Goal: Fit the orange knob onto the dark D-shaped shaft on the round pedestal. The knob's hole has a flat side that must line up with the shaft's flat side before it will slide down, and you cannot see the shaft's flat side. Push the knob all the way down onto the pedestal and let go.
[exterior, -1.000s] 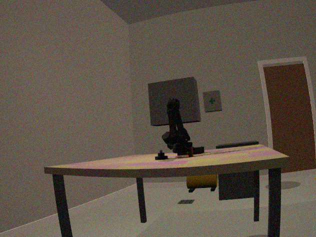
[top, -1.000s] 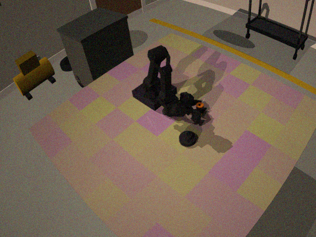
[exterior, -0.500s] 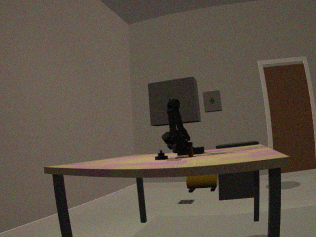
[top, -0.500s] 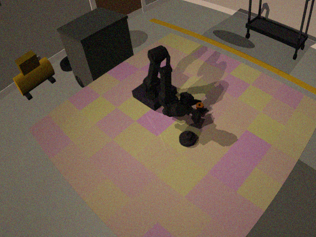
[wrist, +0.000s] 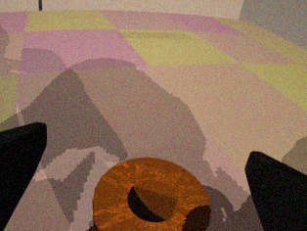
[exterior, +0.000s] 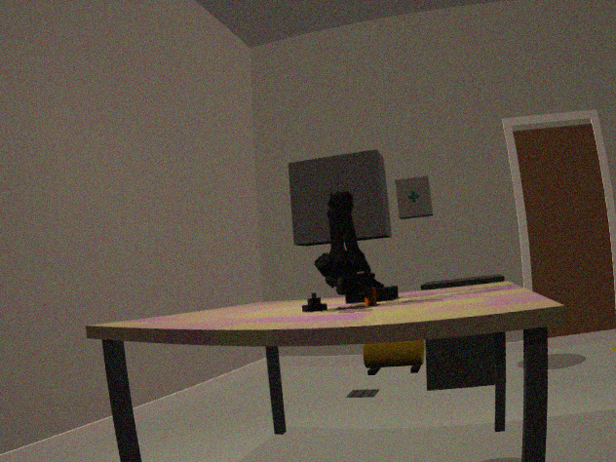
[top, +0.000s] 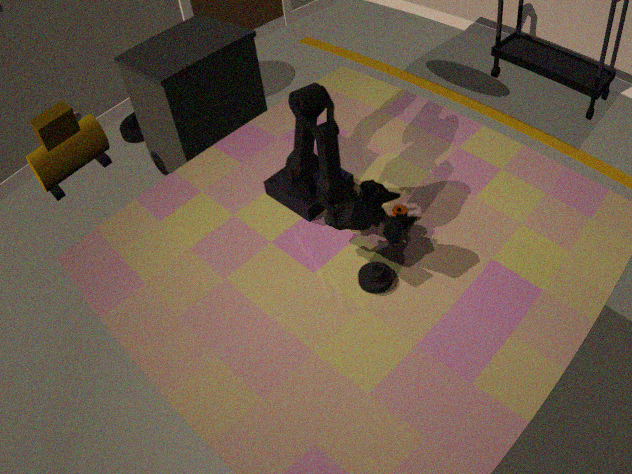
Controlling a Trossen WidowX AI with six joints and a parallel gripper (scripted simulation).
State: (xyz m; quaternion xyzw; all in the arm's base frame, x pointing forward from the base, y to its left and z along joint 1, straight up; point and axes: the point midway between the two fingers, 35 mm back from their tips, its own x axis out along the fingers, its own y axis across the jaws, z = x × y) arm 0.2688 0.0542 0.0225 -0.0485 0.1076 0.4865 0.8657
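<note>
Right now my gripper tip is 3 cm above the orange knob, 2 cm to the left of it and 1 cm past it. The rest, counted from my gripper tip: D-shaped shaft (21 cm to the right, 3 cm below, 3 cm ahead).
</note>
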